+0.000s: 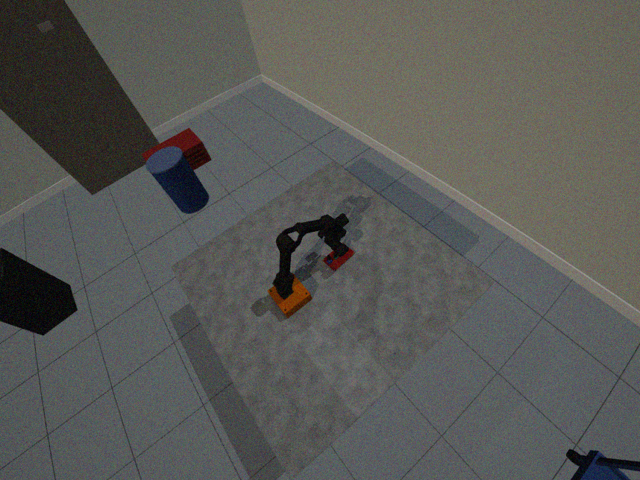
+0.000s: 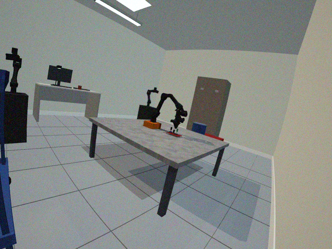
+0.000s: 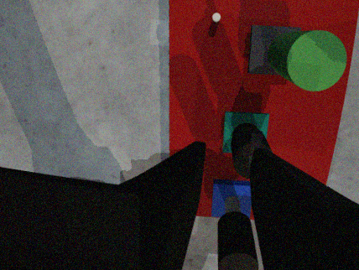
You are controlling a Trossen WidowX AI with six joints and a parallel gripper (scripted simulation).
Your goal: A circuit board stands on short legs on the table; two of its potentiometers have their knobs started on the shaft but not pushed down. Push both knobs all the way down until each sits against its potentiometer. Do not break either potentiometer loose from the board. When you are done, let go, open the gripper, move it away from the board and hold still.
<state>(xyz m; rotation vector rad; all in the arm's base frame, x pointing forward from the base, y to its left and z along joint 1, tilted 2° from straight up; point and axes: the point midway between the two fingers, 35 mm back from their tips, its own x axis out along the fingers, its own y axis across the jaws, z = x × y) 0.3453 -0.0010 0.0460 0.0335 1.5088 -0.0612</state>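
My gripper tip is 40 mm short of the green knob, 20 mm to the left of it and 10 mm above it. Also, from my gripper tip: black knob: 10 mm behind, 10 mm to the right, 30 mm below.
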